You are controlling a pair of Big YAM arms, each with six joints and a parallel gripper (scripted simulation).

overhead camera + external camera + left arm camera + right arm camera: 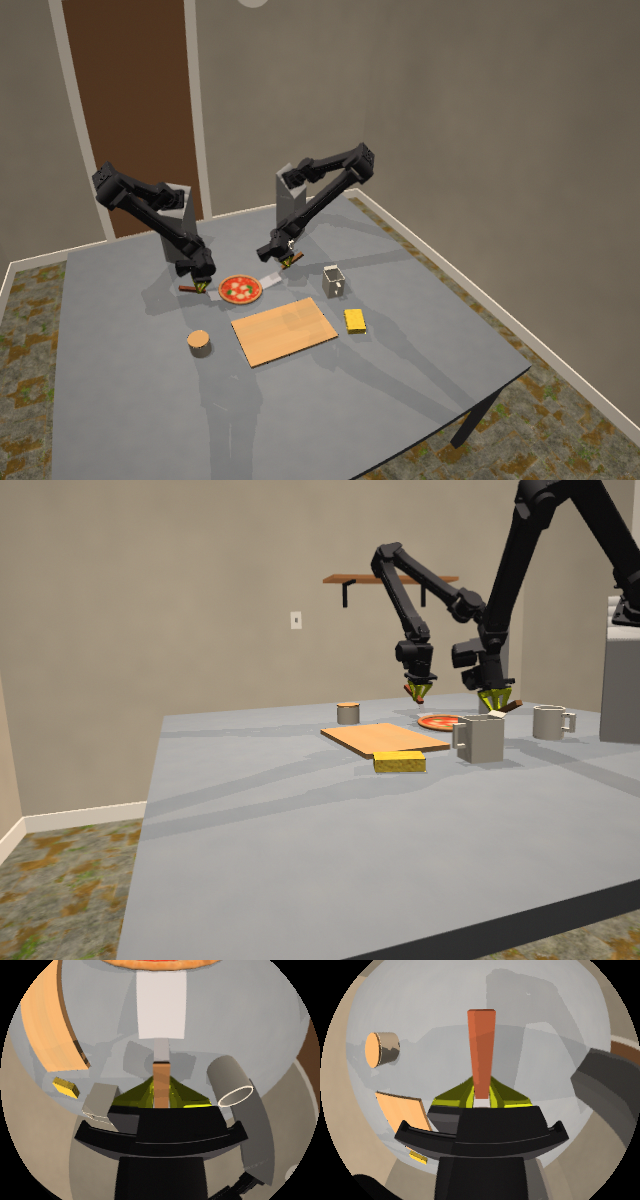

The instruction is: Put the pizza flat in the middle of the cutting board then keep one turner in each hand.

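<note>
The pizza lies 18 cm to the left of my right hand, 6 cm below it and 1 cm behind it. From my right hand the other things lie so: square mug 56 cm to the left, 15 cm ahead, 2 cm below; then lidded canister 25 cm ahead, 5 cm to the right, 4 cm below; then wooden cutting board 27 cm to the left, 27 cm ahead, 7 cm below.
</note>
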